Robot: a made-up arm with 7 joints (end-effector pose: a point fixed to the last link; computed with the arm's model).
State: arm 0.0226 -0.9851 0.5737 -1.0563 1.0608 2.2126 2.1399
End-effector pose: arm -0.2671 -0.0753 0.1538 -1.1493 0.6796 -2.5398
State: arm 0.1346 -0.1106 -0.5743 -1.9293 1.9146 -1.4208 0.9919
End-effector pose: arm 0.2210 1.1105 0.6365 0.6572 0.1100 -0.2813
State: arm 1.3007 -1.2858 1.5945 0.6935 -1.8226 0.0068 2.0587
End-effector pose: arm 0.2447 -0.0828 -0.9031 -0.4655 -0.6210 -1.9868
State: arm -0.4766 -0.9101 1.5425 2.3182 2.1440 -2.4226 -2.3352
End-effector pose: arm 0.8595 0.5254 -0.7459 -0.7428 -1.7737 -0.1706
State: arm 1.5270 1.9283 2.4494 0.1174 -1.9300 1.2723 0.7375
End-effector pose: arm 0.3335 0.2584 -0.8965 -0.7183 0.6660 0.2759
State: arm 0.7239 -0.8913 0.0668 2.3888 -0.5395 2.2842 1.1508
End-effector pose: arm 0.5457 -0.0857 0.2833 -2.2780 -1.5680 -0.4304
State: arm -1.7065 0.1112 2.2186 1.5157 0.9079 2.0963 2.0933
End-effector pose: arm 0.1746 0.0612 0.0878 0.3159 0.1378 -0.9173
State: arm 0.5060 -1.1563 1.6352 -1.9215 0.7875 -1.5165 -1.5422
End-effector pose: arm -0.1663 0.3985 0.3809 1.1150 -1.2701 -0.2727
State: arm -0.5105 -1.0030 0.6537 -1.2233 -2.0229 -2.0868 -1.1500
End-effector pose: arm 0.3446 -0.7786 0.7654 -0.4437 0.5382 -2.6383
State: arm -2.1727 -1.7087 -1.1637 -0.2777 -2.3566 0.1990 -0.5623
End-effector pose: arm 0.4276 0.3906 -0.8236 -1.6910 0.9848 0.8383
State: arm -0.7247 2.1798 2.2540 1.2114 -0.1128 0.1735 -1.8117
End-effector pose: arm 0.4218 0.2066 0.2476 1.4284 1.9662 -0.5812
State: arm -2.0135 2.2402 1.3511 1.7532 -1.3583 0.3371 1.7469
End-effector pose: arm -0.1963 0.8378 0.8829 0.2613 2.8284 -0.1044
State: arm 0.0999 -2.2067 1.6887 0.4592 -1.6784 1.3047 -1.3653
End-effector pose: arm 0.9991 0.3078 -0.6776 -1.9839 0.6785 -1.3864
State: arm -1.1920 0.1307 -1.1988 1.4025 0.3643 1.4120 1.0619
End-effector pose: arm -0.3710 0.2421 -0.0467 0.0438 -1.7577 1.3543
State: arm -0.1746 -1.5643 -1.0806 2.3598 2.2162 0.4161 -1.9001
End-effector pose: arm 0.2847 -0.1907 -0.6593 -0.4058 2.1125 -0.4393
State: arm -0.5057 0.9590 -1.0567 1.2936 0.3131 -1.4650 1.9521
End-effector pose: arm 0.1377 0.1549 0.3258 0.9362 0.1083 -2.1024
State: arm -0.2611 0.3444 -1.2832 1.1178 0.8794 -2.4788 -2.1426
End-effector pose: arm 0.2786 -0.2575 0.3892 -0.9020 -1.3536 -2.5746
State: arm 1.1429 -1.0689 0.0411 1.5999 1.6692 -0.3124 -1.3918
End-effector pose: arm -0.7127 -0.1469 -0.0330 -1.1907 1.8258 1.9835
